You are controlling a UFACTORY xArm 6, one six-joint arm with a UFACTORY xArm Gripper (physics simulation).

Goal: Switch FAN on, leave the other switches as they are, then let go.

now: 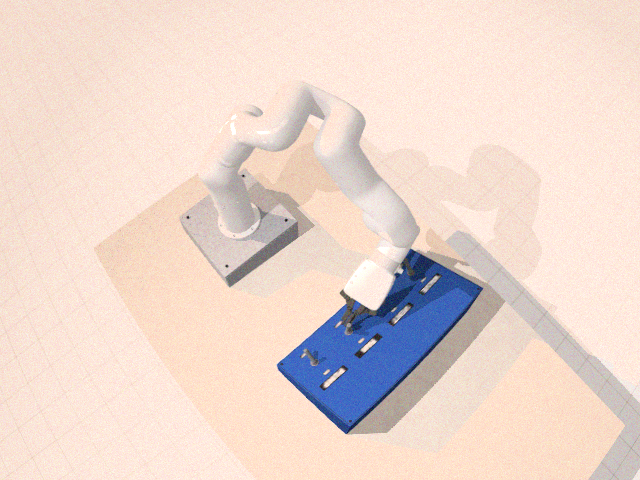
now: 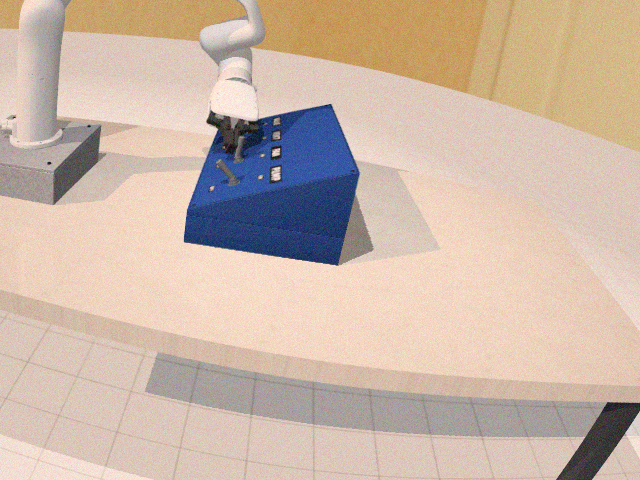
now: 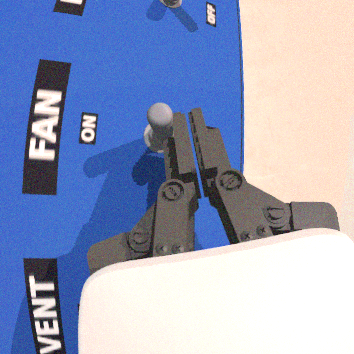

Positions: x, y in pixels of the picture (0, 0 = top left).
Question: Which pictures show the gripper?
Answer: Image 1, image 2 and image 3: all of them.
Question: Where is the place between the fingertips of the gripper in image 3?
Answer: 188, 127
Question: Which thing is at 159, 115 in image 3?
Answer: A fan lever.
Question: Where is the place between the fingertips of the gripper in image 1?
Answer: At 343, 324
